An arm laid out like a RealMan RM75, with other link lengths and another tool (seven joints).
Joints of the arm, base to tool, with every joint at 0 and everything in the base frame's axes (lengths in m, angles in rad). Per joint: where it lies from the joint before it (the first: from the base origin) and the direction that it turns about. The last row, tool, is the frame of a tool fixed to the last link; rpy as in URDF.
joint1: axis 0 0 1 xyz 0.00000 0.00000 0.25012
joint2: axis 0 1 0 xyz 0.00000 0.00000 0.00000
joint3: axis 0 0 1 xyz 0.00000 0.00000 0.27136
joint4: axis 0 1 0 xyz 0.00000 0.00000 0.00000
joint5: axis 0 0 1 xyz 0.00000 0.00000 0.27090
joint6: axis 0 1 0 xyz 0.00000 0.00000 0.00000
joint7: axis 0 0 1 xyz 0.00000 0.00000 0.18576
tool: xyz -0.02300 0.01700 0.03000 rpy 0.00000 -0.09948 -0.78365
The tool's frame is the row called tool.
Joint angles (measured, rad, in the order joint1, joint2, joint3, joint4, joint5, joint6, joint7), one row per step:
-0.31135 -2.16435 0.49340 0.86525 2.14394 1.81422 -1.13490
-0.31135 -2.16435 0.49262 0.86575 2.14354 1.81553 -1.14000
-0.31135 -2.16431 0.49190 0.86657 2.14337 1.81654 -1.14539
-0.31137 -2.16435 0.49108 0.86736 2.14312 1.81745 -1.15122
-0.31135 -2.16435 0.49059 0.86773 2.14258 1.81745 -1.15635
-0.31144 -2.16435 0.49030 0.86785 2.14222 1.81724 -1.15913
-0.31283 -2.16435 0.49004 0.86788 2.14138 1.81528 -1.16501
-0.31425 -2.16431 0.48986 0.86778 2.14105 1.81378 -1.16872
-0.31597 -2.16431 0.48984 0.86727 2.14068 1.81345 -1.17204
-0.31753 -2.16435 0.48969 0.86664 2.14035 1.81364 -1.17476
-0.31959 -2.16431 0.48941 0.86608 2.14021 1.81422 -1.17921
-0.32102 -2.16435 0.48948 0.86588 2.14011 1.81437 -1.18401
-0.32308 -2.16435 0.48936 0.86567 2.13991 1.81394 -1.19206
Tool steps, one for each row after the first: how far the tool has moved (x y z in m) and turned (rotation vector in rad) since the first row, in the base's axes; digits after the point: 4 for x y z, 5 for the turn. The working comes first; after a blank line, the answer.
Tool pose at each row, in the base's axes (x y z in m, rotation vector in rad; the steps are taken from these numbers as rounded here):
-0.3459 0.2958 -0.0457 -2.56530 -1.55469 -0.73238
-0.3456 0.2956 -0.0454 -2.56296 -1.56110 -0.73477
-0.3454 0.2955 -0.0451 -2.56028 -1.56769 -0.73644
-0.3452 0.2955 -0.0448 -2.55717 -1.57489 -0.73845
-0.3451 0.2955 -0.0446 -2.55374 -1.58137 -0.74026
-0.3450 0.2956 -0.0444 -2.55173 -1.58480 -0.74131
-0.3446 0.2964 -0.0443 -2.54750 -1.59081 -0.74293
-0.3443 0.2971 -0.0443 -2.54514 -1.59420 -0.74366
-0.3437 0.2977 -0.0443 -2.54461 -1.59714 -0.74516
-0.3431 0.2981 -0.0444 -2.54463 -1.59963 -0.74696
-0.3423 0.2986 -0.0444 -2.54449 -1.60398 -0.74900
-0.3417 0.2990 -0.0445 -2.54353 -1.60918 -0.75036
-0.3410 0.2997 -0.0445 -2.54060 -1.61810 -0.75234

0.0003 -0.0002 0.0003 -0.00168 -0.00267 0.00373
0.0005 -0.0003 0.0006 -0.00334 -0.00484 0.00776
0.0007 -0.0003 0.0009 -0.00501 -0.00730 0.01224
0.0008 -0.0003 0.0011 -0.00609 -0.00935 0.01658
0.0009 -0.0002 0.0013 -0.00652 -0.01046 0.01898
0.0013 0.0006 0.0014 -0.00683 -0.01207 0.02355
0.0016 0.0013 0.0014 -0.00706 -0.01288 0.02613
0.0022 0.0019 0.0014 -0.00819 -0.01452 0.02751
0.0028 0.0023 0.0013 -0.00940 -0.01638 0.02839
0.0036 0.0028 0.0013 -0.01154 -0.01886 0.03009
0.0042 0.0032 0.0012 -0.01370 -0.02092 0.03262
0.0049 0.0039 0.0012 -0.01659 -0.02392 0.03764

